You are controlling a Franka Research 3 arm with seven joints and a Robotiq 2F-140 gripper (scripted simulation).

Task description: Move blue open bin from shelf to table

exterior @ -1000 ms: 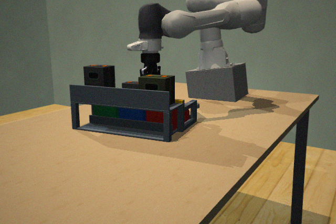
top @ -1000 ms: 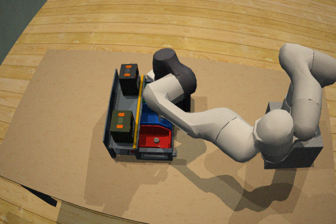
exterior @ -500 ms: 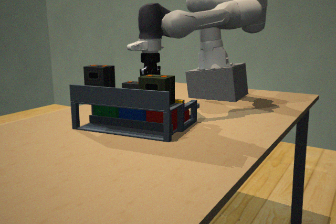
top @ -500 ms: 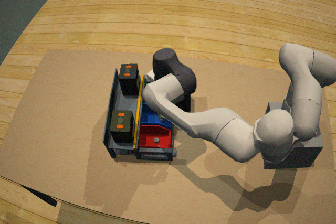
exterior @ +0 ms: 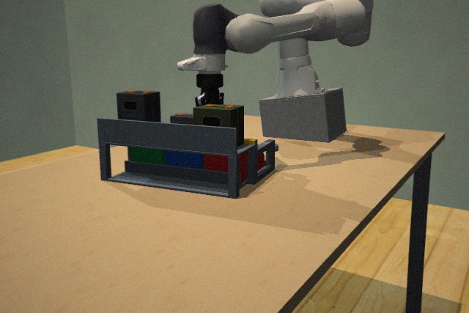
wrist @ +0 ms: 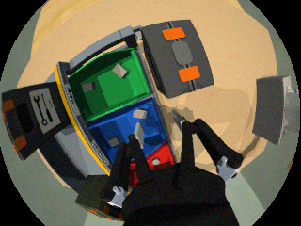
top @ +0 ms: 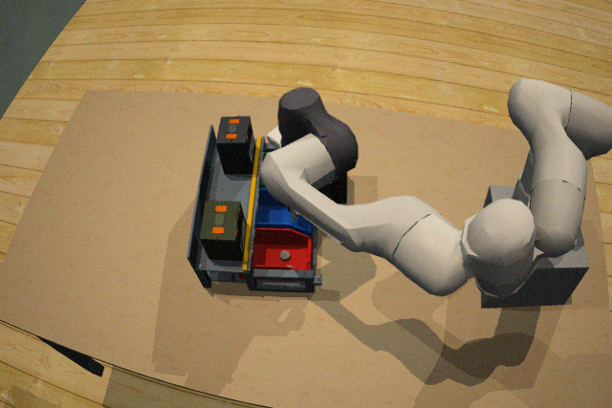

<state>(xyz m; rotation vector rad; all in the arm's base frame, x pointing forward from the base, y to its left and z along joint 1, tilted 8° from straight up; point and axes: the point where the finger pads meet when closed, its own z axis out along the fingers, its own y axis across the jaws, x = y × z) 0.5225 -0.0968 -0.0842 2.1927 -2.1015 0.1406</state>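
The blue open bin is 80 mm ahead of my hand and 20 mm below it. From my hand the other things lie so: yellow bar 130 mm ahead, 10 mm to the left, 50 mm above; red bin 70 mm ahead, 120 mm to the left, 20 mm below; green bin 80 mm ahead, 110 mm to the right, 20 mm below.
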